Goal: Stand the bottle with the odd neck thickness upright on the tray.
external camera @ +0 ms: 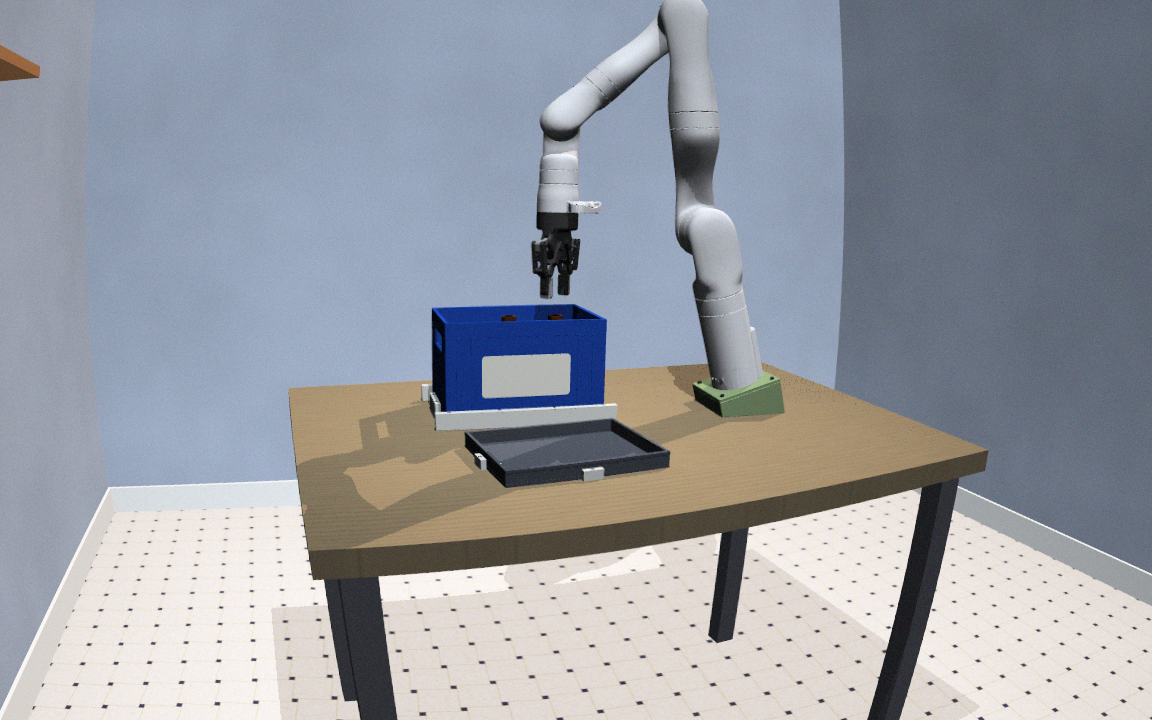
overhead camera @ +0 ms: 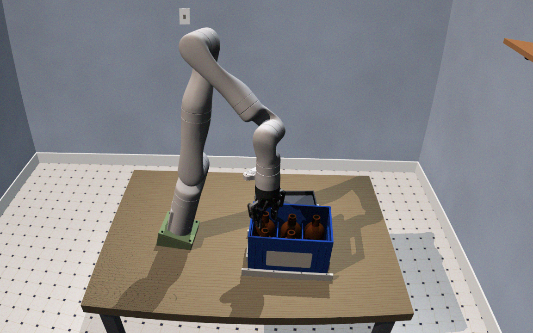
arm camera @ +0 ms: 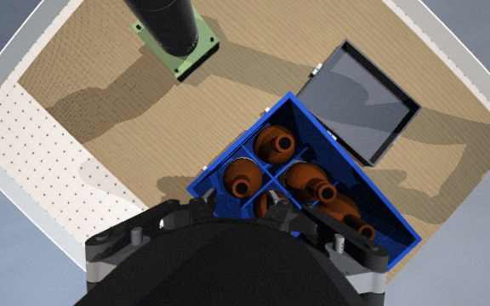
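Right now the blue crate is 130 mm below my hand, 90 mm ahead of it and 30 mm to the left of it. From my hand the other things lie so: dark grey tray: 300 mm to the left, 200 mm below, 120 mm ahead.
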